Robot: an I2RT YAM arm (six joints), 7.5 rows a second.
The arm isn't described. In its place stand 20 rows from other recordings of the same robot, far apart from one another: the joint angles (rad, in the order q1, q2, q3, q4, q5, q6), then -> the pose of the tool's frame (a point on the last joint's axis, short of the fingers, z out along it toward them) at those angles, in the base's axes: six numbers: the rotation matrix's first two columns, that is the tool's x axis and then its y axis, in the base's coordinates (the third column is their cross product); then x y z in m.
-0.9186 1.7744 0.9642 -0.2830 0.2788 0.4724 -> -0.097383 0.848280 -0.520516 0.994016 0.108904 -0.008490 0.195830 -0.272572 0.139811
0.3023 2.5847 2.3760 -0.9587 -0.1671 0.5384 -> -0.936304 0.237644 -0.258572 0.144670 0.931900 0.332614 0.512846 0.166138 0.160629
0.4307 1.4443 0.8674 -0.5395 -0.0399 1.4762 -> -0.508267 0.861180 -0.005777 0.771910 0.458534 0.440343 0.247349 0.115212 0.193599
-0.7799 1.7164 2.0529 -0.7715 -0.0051 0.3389 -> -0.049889 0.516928 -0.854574 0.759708 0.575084 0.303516 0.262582 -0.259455 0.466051
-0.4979 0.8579 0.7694 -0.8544 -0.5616 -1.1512 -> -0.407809 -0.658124 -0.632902 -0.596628 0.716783 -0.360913 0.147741 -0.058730 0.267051
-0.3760 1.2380 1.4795 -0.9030 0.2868 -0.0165 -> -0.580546 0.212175 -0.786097 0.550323 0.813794 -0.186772 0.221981 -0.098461 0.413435
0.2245 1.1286 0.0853 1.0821 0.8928 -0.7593 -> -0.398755 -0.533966 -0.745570 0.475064 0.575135 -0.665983 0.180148 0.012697 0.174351
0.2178 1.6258 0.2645 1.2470 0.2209 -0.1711 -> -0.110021 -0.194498 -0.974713 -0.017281 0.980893 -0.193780 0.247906 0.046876 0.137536
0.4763 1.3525 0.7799 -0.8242 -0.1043 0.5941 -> -0.989522 0.115935 -0.086059 0.098808 0.978345 0.181875 0.193989 0.104253 0.181166
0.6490 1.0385 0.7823 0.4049 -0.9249 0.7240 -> -0.569308 0.068554 -0.819261 -0.822081 -0.057646 0.566444 0.168125 0.163229 0.351070
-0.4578 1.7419 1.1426 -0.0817 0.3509 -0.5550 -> -0.824917 -0.145191 -0.546289 0.258768 0.762231 -0.593333 0.339557 -0.180946 0.217360
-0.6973 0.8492 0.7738 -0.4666 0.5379 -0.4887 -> -0.766013 0.115727 -0.632322 0.598338 0.487931 -0.635543 0.129348 -0.132146 0.299131
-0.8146 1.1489 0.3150 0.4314 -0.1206 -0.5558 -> -0.569282 -0.159825 -0.806457 0.407129 0.797397 -0.445424 0.155147 -0.158241 0.170405
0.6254 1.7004 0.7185 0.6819 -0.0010 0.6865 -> -0.556864 0.379700 -0.738736 -0.301546 0.736297 0.605753 0.279519 0.201883 0.172495
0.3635 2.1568 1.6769 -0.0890 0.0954 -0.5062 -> -0.305125 -0.632466 -0.711959 -0.488072 0.745816 -0.453369 0.471551 0.175752 0.214609
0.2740 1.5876 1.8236 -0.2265 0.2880 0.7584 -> 0.016259 0.689557 -0.724049 0.003864 0.724096 0.689689 0.346171 0.086795 0.494112
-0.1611 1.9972 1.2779 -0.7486 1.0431 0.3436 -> -0.867723 0.312871 -0.386225 0.489281 0.400819 -0.774564 0.352842 -0.088500 0.146139
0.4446 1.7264 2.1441 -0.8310 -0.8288 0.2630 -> -0.584119 -0.083680 -0.807343 -0.774857 0.353641 0.523961 0.304967 0.174358 0.489156
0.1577 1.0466 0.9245 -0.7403 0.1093 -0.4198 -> -0.649802 -0.513568 -0.560361 -0.384227 0.858027 -0.340822 0.207525 0.029069 0.288697
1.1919 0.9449 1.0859 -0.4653 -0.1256 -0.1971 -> 0.073521 -0.340574 -0.937339 -0.970061 0.193720 -0.146475 0.070981 0.190343 0.386458
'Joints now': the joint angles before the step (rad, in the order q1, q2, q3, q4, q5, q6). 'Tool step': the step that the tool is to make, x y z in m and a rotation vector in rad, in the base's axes. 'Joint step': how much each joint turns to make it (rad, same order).
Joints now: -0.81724, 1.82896, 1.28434, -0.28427, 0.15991, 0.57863
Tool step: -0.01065, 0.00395, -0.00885, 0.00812, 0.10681, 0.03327
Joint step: -0.01054, -0.01154, -0.03301, -0.04309, 0.02666, -0.08183
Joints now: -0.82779, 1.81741, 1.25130, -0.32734, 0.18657, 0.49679
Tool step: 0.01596, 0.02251, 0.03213, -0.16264, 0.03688, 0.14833
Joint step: 0.07474, -0.07892, -0.00200, 0.04528, 0.05436, -0.15256
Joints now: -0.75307, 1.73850, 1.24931, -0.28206, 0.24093, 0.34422
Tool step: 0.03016, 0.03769, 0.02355, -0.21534, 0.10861, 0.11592
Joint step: 0.14047, -0.04138, 0.00733, 0.05831, 0.17326, -0.17055
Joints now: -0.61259, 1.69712, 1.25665, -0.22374, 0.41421, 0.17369
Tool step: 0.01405, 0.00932, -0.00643, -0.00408, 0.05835, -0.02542
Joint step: 0.04664, 0.04090, 0.03635, -0.05069, 0.07834, 0.02043
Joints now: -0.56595, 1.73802, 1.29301, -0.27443, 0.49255, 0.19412
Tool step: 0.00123, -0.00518, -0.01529, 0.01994, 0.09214, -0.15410
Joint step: 0.00069, 0.06504, 0.05218, -0.13040, 0.13206, 0.10272
